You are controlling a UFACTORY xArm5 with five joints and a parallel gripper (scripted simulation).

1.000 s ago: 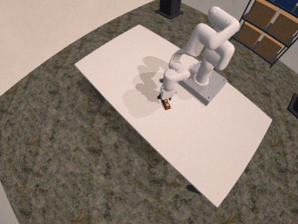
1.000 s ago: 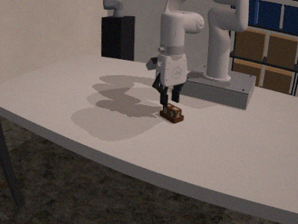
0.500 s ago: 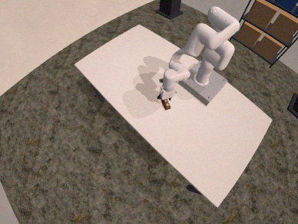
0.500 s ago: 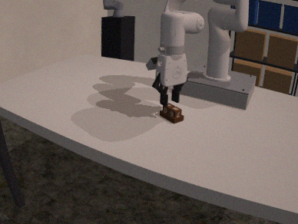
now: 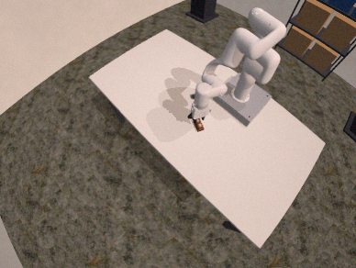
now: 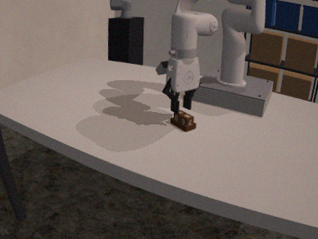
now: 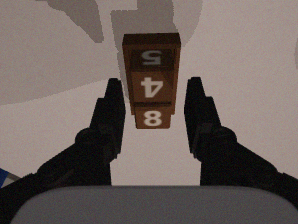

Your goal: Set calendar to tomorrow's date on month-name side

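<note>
The brown wooden cube lies 40 mm below my hand. Round my hand: tray: 60 mm below, 10 mm to the left, 10 mm ahead.
</note>
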